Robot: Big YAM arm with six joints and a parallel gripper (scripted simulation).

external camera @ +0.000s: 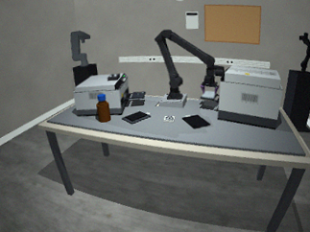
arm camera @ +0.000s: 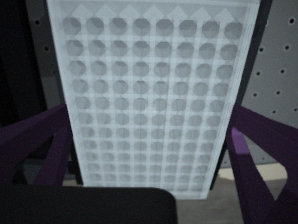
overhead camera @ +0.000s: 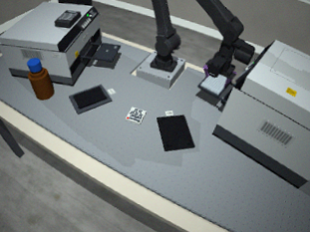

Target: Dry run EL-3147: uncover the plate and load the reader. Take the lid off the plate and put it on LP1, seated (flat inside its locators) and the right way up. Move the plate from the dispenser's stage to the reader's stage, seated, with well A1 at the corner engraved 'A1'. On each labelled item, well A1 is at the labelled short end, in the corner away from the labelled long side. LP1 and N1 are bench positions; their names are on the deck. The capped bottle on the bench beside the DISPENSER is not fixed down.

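Now: the white multi-well plate right at my hand. Also, from my hand: label (160 mm ahead, 430 mm to the right, 110 mm below); N1 pad (260 mm ahead, 90 mm to the right, 110 mm below); lidded plate (250 mm ahead, 490 mm to the right, 100 mm below).
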